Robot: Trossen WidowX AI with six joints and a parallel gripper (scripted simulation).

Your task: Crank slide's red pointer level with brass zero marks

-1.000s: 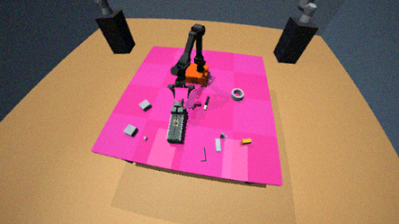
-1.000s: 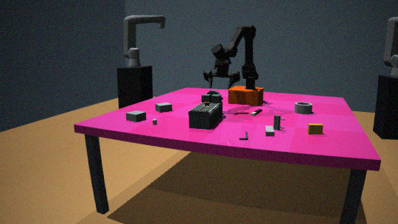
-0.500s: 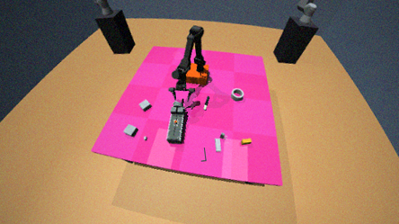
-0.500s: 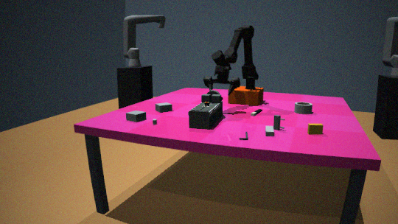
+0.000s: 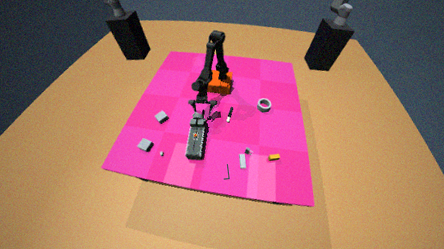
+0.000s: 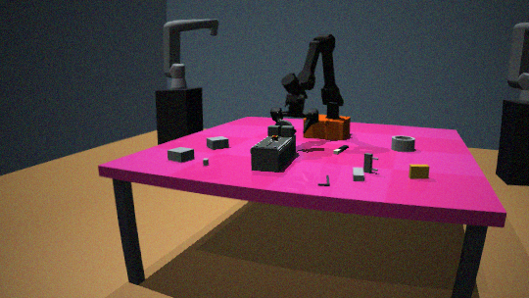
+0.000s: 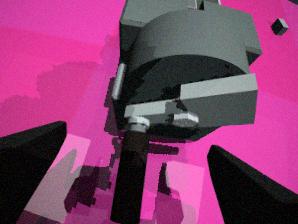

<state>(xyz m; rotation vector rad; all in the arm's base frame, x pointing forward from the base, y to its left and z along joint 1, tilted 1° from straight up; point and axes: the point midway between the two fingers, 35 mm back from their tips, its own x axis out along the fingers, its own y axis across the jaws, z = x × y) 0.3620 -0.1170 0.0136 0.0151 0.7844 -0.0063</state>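
Right now the dark crank handle is 20 mm behind my gripper tip. The rest, counted from my gripper tip: small cube (260 mm ahead, 240 mm to the right, 60 mm below); black-and-white stick (180 mm to the left, 70 mm below, 50 mm behind); red pointer (160 mm ahead, 20 mm to the right, 10 mm above).
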